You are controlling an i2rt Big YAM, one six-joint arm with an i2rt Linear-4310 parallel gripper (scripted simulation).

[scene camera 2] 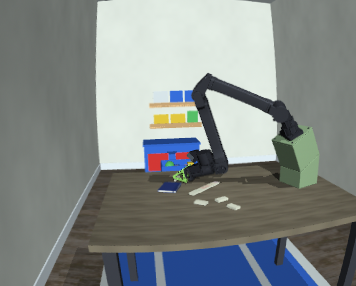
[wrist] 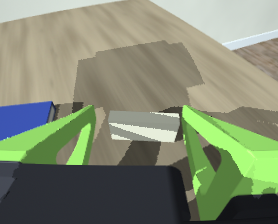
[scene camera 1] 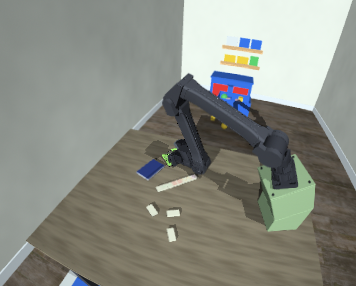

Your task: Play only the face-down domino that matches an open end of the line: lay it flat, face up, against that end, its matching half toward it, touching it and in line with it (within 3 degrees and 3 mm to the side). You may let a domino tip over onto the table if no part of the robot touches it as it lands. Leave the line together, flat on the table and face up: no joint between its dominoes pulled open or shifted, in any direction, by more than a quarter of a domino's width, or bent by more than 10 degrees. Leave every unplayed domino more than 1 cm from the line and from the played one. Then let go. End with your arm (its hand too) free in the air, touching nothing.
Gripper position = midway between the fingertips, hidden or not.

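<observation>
You'd see my gripper (wrist: pixel 138 112) here, and there's a domino (wrist: pixel 124 125) as well.
</observation>
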